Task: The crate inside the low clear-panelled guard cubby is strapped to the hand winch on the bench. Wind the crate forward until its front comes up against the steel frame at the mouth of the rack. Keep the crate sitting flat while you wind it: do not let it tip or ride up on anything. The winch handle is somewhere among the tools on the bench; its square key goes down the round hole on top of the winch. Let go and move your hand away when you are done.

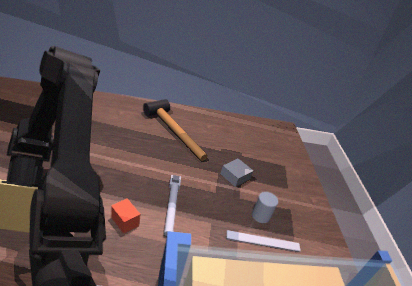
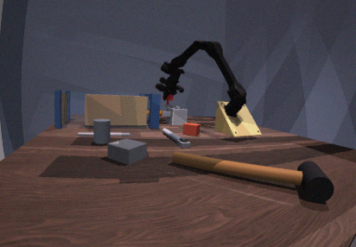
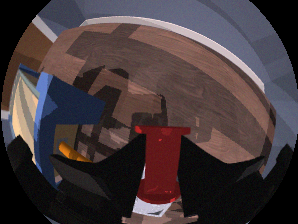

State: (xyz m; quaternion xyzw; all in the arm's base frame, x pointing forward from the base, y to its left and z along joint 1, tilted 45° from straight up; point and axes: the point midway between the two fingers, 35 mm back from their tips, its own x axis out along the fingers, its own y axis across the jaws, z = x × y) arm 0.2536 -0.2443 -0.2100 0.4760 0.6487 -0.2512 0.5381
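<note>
The winch handle is 20 mm behind my gripper tip, 50 mm to the left of it and 30 mm below it. Also, from my gripper tip: flat grey bar (340 mm ahead, 420 mm to the left, 130 mm below); grey winch (60 mm behind, 100 mm to the left, 100 mm below); red grip (10 mm behind, 20 mm to the left).
</note>
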